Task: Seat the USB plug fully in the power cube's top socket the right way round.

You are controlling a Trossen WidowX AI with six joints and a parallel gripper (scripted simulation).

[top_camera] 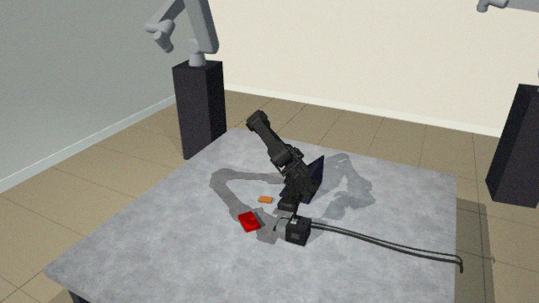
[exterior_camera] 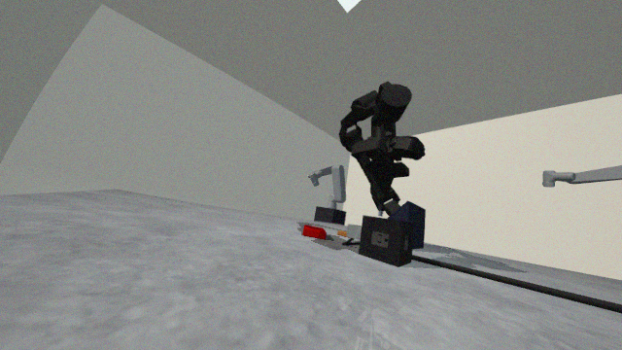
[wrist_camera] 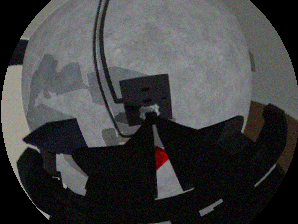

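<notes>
My gripper tip is 2 cm above the USB plug. Also, from my gripper tip: orange block (18 cm behind, 18 cm to the right, 11 cm below); then red flat block (1 cm behind, 19 cm to the right, 11 cm below).
</notes>
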